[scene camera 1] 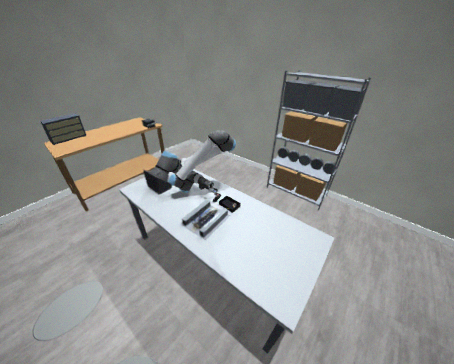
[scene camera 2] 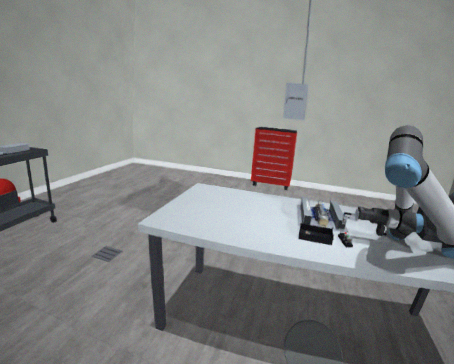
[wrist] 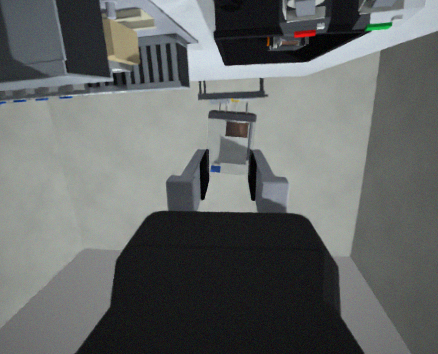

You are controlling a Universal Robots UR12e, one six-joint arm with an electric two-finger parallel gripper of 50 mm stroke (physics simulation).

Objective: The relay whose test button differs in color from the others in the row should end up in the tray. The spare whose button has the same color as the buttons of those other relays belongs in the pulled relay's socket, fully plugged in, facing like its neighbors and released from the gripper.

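Frame: origin at the arm's base, x right, y down, z ahead, level; centimetres.
Seen in the pictures: gripper, fingertip midpoint: (scene camera 1: 216, 191) (scene camera 2: 343, 215) (wrist: 228, 165); arm's base at its link origin: (scene camera 1: 158, 177).
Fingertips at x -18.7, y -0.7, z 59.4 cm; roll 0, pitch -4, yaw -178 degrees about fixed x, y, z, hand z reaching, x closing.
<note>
Offsets run from my fingertips to a thing's top centre. "*": to the spot under its first point. Level surfaces: height alone.
My gripper (scene camera 1: 216, 190) (scene camera 2: 347, 215) (wrist: 228, 165) is shut on a clear relay @(dx -0.2, dy -0.2, dz -0.6 cm) (wrist: 234, 145) with a blue button, pins pointing away from the palm. It is above the table beside the spare holder @(dx -4.1, dy +9.8, dz -2.6 cm) (scene camera 1: 216, 198) (scene camera 2: 345, 240) (wrist: 247, 19), where spares with a red button @(dx -4.2, dy +7.2, dz -1.9 cm) (wrist: 305, 34) and a green button @(dx -7.4, dy +7.2, dz -2.6 cm) (wrist: 378, 26) stand. The black tray @(dx -4.1, dy +8.6, dz +12.2 cm) (scene camera 1: 226, 207) (scene camera 2: 316, 237) (wrist: 242, 54) holds a relay with an orange button @(dx -5.9, dy +9.7, dz +16.3 cm) (wrist: 285, 44). The relay row (scene camera 1: 205, 219) (scene camera 2: 321, 215) lies between two ducts; its sockets and button colours are too small to tell in the scene views.
Grey slotted ducts @(dx +22.5, dy +5.8, dz -1.3 cm) (scene camera 1: 196, 212) @(dx +21.7, dy +5.8, dz +17.1 cm) (scene camera 1: 214, 222) (scene camera 2: 306, 212) (scene camera 2: 337, 215) flank the row on the white table @(dy +12.1 cm) (scene camera 1: 270, 250) (scene camera 2: 225, 220). In the wrist view, a slotted duct @(* dx +6.8, dy +8.4, dz +15.3 cm) (wrist: 181, 65) and a tan part @(* dx +9.7, dy +9.4, dz +6.6 cm) (wrist: 122, 44) are at upper left.
</note>
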